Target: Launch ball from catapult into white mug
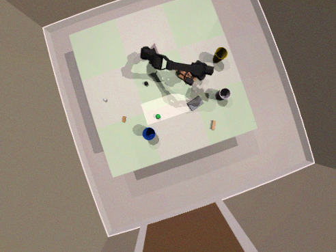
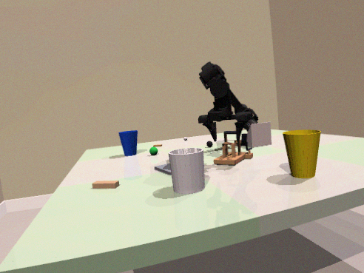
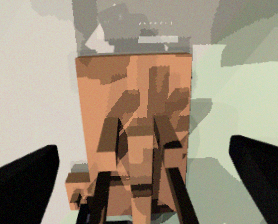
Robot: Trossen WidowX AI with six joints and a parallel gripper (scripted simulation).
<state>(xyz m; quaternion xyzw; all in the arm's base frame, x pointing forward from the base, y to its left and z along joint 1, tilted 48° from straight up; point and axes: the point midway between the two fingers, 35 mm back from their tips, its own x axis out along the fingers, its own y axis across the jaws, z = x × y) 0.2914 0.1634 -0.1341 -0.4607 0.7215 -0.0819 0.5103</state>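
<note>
The black ball lies 110 mm behind my gripper tip, 350 mm to the right of it and 60 mm below it. Also, from my gripper tip: yellow cup (70 mm behind, 280 mm to the left, 50 mm below); then flat grey plate (210 mm ahead, 40 mm to the right, 70 mm below); then brown wooden catapult (70 mm behind, 30 mm to the right, 20 mm below).
</note>
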